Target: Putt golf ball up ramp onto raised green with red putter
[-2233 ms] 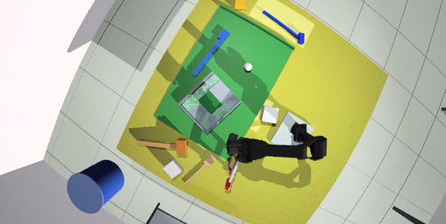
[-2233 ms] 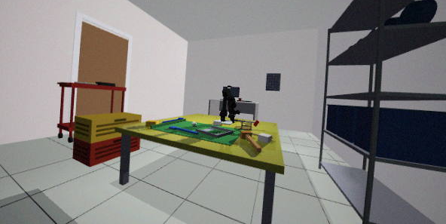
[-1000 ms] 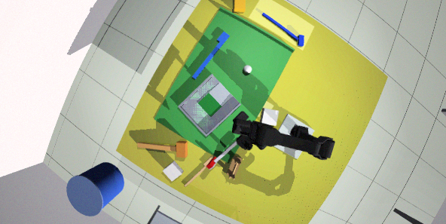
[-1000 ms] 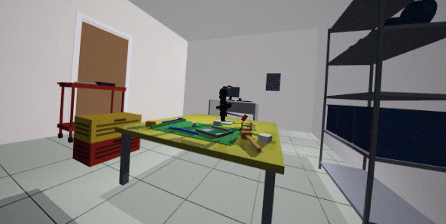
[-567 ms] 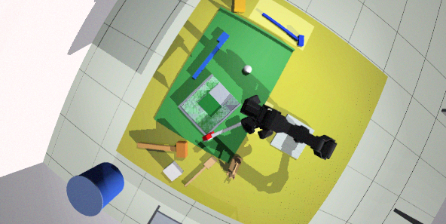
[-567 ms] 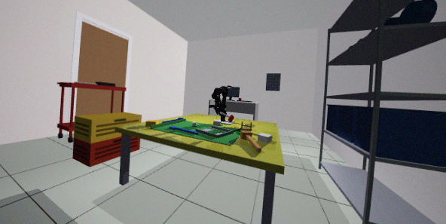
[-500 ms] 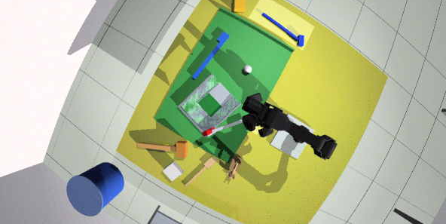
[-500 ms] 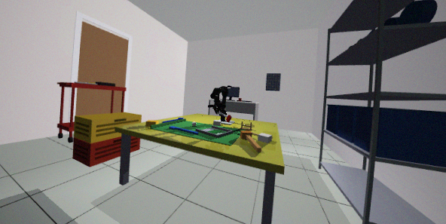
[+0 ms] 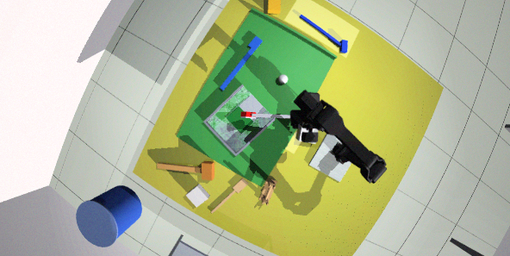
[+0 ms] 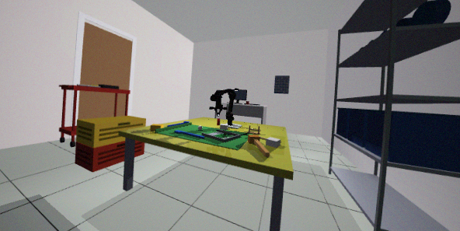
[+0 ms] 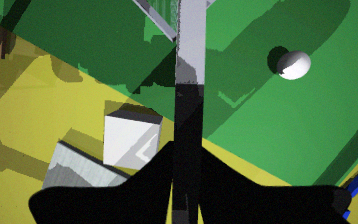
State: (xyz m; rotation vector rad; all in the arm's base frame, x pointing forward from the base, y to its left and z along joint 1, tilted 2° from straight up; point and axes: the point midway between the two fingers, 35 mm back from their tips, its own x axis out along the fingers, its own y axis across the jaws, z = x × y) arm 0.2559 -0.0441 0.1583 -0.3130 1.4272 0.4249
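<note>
My gripper tip is 10 cm short of the red putter, 6 cm to the right of it and 1 cm below it. From my gripper tip the other things lie so: blue putter 44 cm to the right, 12 cm below, 8 cm ahead; green mat 22 cm ahead, 13 cm below, 1 cm to the left; white golf ball 15 cm ahead, 11 cm to the right, 11 cm below.
</note>
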